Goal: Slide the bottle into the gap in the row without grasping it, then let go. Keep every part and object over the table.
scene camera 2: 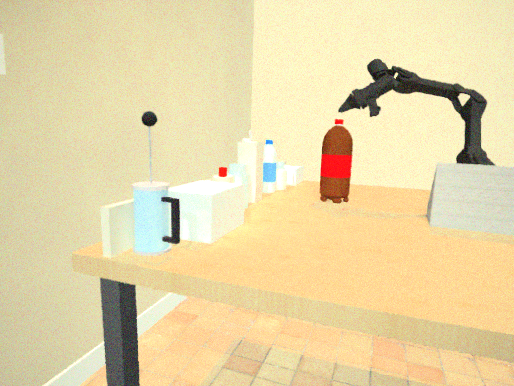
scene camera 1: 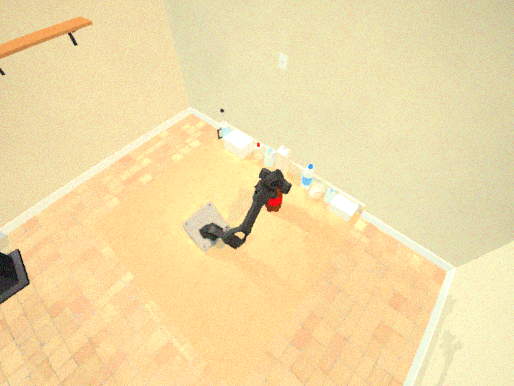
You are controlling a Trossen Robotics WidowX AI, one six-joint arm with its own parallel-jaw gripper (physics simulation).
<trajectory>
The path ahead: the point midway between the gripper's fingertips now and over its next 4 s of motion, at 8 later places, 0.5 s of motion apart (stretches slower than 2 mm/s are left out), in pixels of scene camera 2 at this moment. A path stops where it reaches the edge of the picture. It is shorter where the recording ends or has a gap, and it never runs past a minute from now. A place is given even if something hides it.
My gripper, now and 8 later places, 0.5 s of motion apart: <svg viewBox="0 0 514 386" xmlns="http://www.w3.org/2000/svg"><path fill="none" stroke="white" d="M339 111L353 113L365 124L363 149L362 170L362 173L363 179L364 188L360 190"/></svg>
</trajectory>
